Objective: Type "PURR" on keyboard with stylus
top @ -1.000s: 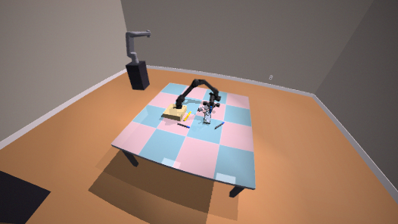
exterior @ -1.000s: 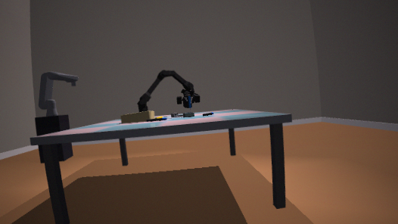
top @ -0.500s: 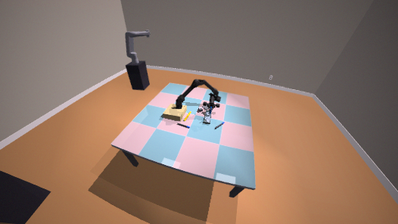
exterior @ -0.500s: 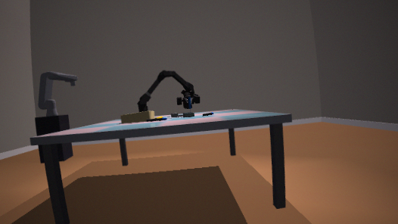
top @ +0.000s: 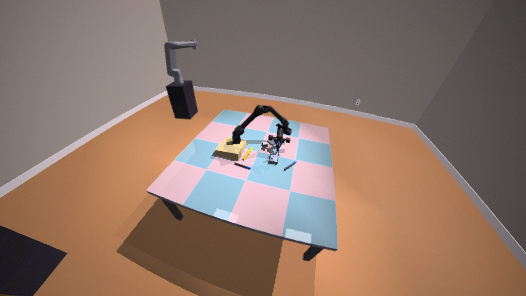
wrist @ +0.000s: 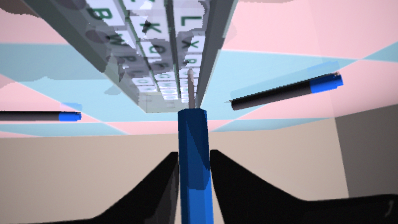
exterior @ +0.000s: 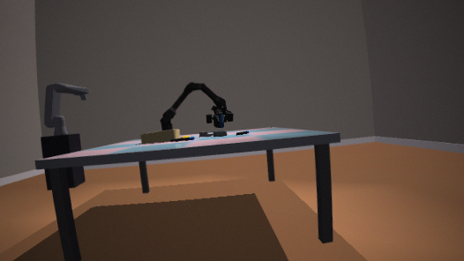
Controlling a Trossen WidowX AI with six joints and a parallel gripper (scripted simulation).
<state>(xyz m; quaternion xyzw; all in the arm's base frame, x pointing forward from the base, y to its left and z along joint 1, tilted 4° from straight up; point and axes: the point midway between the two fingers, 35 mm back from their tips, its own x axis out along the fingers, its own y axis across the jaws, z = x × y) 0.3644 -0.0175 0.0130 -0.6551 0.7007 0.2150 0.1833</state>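
My gripper tip is now 1 cm above the blue stylus. The rest, counted from my gripper tip: yellow pen 25 cm behind, 3 cm to the right, 7 cm below.
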